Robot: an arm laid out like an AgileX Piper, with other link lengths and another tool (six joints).
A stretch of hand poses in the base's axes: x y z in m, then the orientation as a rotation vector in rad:
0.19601 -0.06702 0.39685 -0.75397 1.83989 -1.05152
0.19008 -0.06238 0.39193 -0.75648 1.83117 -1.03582
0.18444 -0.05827 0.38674 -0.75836 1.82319 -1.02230
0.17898 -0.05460 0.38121 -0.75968 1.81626 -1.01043
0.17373 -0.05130 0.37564 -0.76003 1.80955 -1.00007
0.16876 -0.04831 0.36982 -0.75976 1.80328 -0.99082
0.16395 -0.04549 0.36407 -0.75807 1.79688 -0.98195
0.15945 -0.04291 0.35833 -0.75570 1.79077 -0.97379
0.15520 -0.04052 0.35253 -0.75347 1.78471 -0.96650
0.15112 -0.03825 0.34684 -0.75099 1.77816 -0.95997
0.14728 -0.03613 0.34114 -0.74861 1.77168 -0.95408
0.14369 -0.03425 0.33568 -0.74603 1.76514 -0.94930
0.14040 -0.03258 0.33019 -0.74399 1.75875 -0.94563
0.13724 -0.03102 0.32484 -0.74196 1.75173 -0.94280
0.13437 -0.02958 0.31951 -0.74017 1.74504 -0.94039
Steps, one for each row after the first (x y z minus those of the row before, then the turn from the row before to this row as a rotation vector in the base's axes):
-0.00593 0.00464 -0.00492 0.00847 -0.00562 0.01321
-0.00564 0.00411 -0.00519 0.00734 -0.00530 0.01149
-0.00546 0.00367 -0.00553 0.00661 -0.00473 0.00990
-0.00525 0.00330 -0.00557 0.00602 -0.00503 0.00857
-0.00497 0.00299 -0.00582 0.00560 -0.00499 0.00751
-0.00481 0.00282 -0.00575 0.00596 -0.00580 0.00669
-0.00450 0.00258 -0.00574 0.00582 -0.00591 0.00586
-0.00425 0.00239 -0.00580 0.00517 -0.00581 0.00547
-0.00408 0.00227 -0.00569 0.00469 -0.00633 0.00520
-0.00384 0.00212 -0.00570 0.00422 -0.00624 0.00489
-0.00359 0.00188 -0.00546 0.00354 -0.00641 0.00426
-0.00329 0.00167 -0.00549 0.00255 -0.00606 0.00389
-0.00316 0.00156 -0.00535 0.00188 -0.00659 0.00376
-0.00287 0.00144 -0.00533 0.00152 -0.00621 0.00350

